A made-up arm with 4 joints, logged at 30 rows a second.
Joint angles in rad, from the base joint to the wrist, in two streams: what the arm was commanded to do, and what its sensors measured. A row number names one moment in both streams.
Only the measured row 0 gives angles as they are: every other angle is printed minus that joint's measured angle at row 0.
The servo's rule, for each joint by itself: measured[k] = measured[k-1] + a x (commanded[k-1-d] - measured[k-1]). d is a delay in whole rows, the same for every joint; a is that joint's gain. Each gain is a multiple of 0.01, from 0.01 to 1. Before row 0 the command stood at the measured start. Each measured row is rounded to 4 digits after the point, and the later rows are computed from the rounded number. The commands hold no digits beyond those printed.
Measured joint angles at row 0:
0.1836, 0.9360, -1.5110, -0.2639
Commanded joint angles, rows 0 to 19:
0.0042, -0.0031, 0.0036, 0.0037
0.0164, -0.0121, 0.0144, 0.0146
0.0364, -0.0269, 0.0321, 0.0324
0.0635, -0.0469, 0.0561, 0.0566
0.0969, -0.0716, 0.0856, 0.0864
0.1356, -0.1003, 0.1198, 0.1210
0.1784, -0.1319, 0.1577, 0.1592
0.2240, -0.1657, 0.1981, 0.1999
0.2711, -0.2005, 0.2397, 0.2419
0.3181, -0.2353, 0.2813, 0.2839
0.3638, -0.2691, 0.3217, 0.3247
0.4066, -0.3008, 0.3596, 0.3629
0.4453, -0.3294, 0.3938, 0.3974
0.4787, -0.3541, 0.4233, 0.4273
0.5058, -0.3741, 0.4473, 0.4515
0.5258, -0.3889, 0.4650, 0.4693
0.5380, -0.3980, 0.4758, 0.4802
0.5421, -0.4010, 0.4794, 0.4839
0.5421, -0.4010, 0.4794, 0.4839
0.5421, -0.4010, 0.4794, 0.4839
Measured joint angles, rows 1 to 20:
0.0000, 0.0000, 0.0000, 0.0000
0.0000, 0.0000, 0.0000, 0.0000
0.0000, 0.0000, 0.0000, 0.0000
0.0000, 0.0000, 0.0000, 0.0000
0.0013, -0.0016, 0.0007, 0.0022
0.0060, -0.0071, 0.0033, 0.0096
0.0154, -0.0174, 0.0088, 0.0233
0.0303, -0.0327, 0.0178, 0.0433
0.0509, -0.0529, 0.0307, 0.0692
0.0772, -0.0775, 0.0476, 0.1003
0.1086, -0.1058, 0.0685, 0.1356
0.1444, -0.1369, 0.0931, 0.1742
0.1837, -0.1700, 0.1210, 0.2148
0.2254, -0.2040, 0.1515, 0.2563
0.2683, -0.2379, 0.1838, 0.2973
0.3112, -0.2706, 0.2172, 0.3367
0.3528, -0.3012, 0.2508, 0.3731
0.3918, -0.3287, 0.2836, 0.4056
0.4271, -0.3523, 0.3147, 0.4331
0.4577, -0.3713, 0.3433, 0.4548
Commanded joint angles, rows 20 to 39:
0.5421, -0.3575, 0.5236, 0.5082
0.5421, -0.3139, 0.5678, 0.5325
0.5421, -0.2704, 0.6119, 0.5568
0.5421, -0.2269, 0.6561, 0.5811
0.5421, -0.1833, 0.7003, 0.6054
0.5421, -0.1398, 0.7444, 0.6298
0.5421, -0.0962, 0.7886, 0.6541
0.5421, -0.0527, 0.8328, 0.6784
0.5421, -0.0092, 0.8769, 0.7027
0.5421, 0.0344, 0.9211, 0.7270
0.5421, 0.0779, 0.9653, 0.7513
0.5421, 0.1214, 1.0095, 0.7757
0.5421, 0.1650, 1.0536, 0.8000
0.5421, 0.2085, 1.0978, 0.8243
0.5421, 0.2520, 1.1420, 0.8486
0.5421, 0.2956, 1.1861, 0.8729
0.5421, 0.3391, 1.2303, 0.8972
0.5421, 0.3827, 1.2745, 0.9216
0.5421, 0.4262, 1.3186, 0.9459
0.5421, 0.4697, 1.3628, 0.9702
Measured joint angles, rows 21 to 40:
0.4826, -0.3852, 0.3685, 0.4700
0.5010, -0.3934, 0.3896, 0.4783
0.5137, -0.3974, 0.4067, 0.4817
0.5225, -0.3993, 0.4205, 0.4830
0.5286, -0.3776, 0.4401, 0.4981
0.5328, -0.3445, 0.4644, 0.5187
0.5357, -0.3060, 0.4924, 0.5416
0.5377, -0.2649, 0.5235, 0.5653
0.5391, -0.2225, 0.5571, 0.5894
0.5400, -0.1795, 0.5927, 0.6136
0.5407, -0.1362, 0.6299, 0.6379
0.5411, -0.0928, 0.6685, 0.6622
0.5414, -0.0493, 0.7081, 0.6865
0.5416, -0.0058, 0.7486, 0.7108
0.5418, 0.0377, 0.7898, 0.7351
0.5419, 0.0812, 0.8315, 0.7595
0.5420, 0.1248, 0.8737, 0.7838
0.5420, 0.1683, 0.9163, 0.8081
0.5420, 0.2118, 0.9592, 0.8324
0.5420, 0.2554, 1.0023, 0.8567

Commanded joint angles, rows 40 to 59:
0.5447, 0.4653, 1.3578, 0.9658
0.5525, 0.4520, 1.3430, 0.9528
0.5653, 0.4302, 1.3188, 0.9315
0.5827, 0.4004, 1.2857, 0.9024
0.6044, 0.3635, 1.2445, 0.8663
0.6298, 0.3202, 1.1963, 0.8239
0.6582, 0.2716, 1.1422, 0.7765
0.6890, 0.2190, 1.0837, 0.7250
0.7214, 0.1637, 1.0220, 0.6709
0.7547, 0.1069, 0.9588, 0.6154
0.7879, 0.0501, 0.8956, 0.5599
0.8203, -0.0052, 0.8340, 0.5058
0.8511, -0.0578, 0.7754, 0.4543
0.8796, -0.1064, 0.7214, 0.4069
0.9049, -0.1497, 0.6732, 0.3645
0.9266, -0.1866, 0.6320, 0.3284
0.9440, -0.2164, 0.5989, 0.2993
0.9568, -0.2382, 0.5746, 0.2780
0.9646, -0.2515, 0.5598, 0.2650
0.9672, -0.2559, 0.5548, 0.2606
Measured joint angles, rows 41 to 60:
0.5420, 0.2989, 1.0456, 0.8810
0.5420, 0.3425, 1.0891, 0.9054
0.5420, 0.3860, 1.1327, 0.9297
0.5420, 0.4295, 1.1764, 0.9540
0.5428, 0.4481, 1.2109, 0.9611
0.5458, 0.4501, 1.2360, 0.9561
0.5518, 0.4398, 1.2517, 0.9413
0.5614, 0.4193, 1.2582, 0.9180
0.5747, 0.3903, 1.2556, 0.8870
0.5918, 0.3538, 1.2443, 0.8491
0.6124, 0.3111, 1.2249, 0.8055
0.6361, 0.2632, 1.1981, 0.7572
0.6625, 0.2115, 1.1646, 0.7054
0.6911, 0.1571, 1.1255, 0.6514
0.7211, 0.1015, 1.0818, 0.5965
0.7519, 0.0460, 1.0347, 0.5421
0.7827, -0.0080, 0.9854, 0.4894
0.8127, -0.0592, 0.9352, 0.4399
0.8413, -0.1063, 0.8854, 0.3947
0.8677, -0.1481, 0.8373, 0.3549

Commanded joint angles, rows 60 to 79:
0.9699, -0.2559, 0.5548, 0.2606
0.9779, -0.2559, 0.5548, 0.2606
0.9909, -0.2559, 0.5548, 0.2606
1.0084, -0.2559, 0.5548, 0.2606
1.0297, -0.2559, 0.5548, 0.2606
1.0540, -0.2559, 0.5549, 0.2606
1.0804, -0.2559, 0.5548, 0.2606
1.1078, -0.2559, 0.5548, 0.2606
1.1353, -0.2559, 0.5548, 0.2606
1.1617, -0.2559, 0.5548, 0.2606
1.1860, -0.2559, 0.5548, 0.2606
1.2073, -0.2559, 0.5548, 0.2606
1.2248, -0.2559, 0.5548, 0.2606
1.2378, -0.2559, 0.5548, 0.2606
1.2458, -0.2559, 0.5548, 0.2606
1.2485, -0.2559, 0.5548, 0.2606
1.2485, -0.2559, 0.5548, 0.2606
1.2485, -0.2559, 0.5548, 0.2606
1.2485, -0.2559, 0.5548, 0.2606
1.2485, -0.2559, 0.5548, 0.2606
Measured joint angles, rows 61 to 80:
0.8914, -0.1836, 0.7920, 0.3215
0.9117, -0.2120, 0.7507, 0.2954
0.9281, -0.2325, 0.7144, 0.2772
0.9402, -0.2447, 0.6841, 0.2672
0.9494, -0.2505, 0.6595, 0.2632
0.9582, -0.2533, 0.6396, 0.2616
0.9683, -0.2547, 0.6235, 0.2610
0.9807, -0.2553, 0.6104, 0.2608
0.9959, -0.2556, 0.5998, 0.2607
1.0139, -0.2558, 0.5913, 0.2606
1.0345, -0.2559, 0.5844, 0.2606
1.0572, -0.2559, 0.5788, 0.2606
1.0814, -0.2559, 0.5742, 0.2606
1.1063, -0.2559, 0.5705, 0.2606
1.1310, -0.2559, 0.5675, 0.2606
1.1547, -0.2559, 0.5651, 0.2606
1.1764, -0.2559, 0.5631, 0.2606
1.1954, -0.2559, 0.5615, 0.2606
1.2110, -0.2559, 0.5602, 0.2606
1.2226, -0.2559, 0.5592, 0.2606

